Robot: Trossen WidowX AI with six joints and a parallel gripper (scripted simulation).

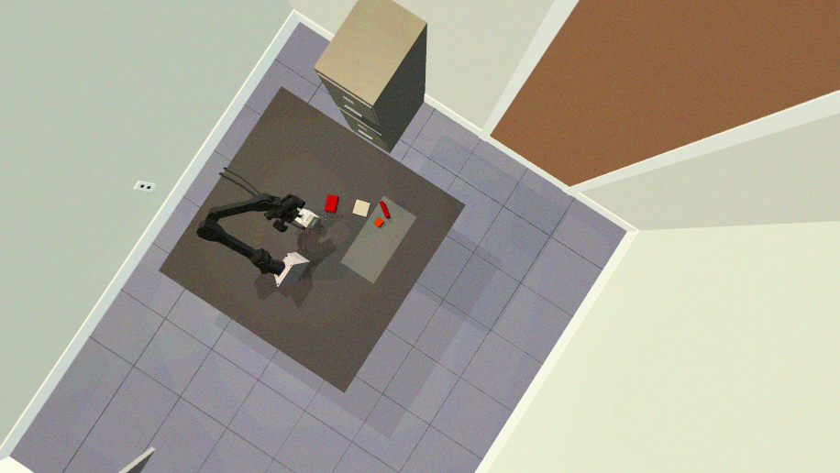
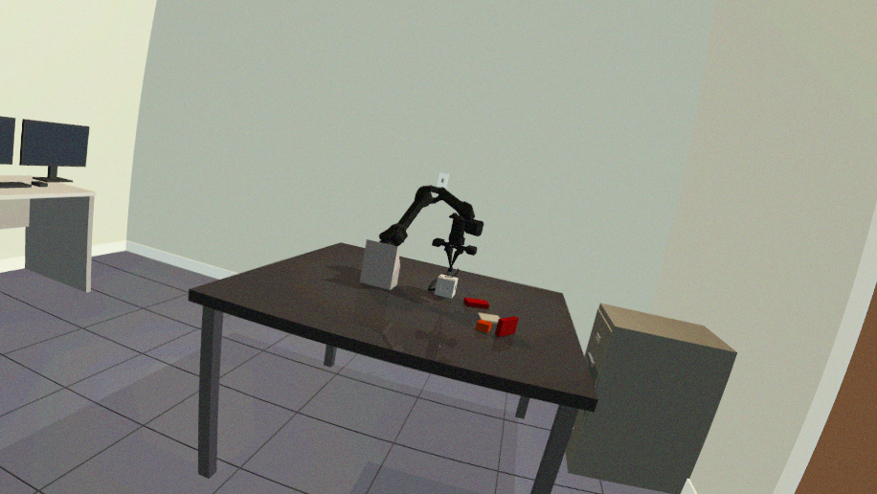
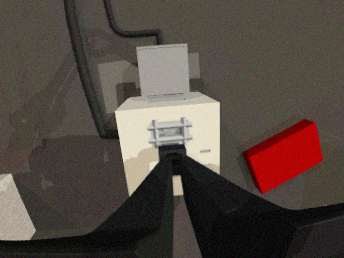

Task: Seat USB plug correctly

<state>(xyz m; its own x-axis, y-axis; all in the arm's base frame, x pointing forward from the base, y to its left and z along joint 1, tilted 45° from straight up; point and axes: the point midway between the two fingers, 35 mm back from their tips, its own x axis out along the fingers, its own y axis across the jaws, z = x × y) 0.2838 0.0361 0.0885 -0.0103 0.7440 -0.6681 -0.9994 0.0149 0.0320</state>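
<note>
Right now the dark USB plug is 20 mm below my gripper tip. The rest, counted from my gripper tip: small orange block 360 mm to the right, 210 mm ahead, 110 mm below; grey framed socket 60 mm below; cream block 230 mm to the right, 220 mm ahead, 120 mm below.
</note>
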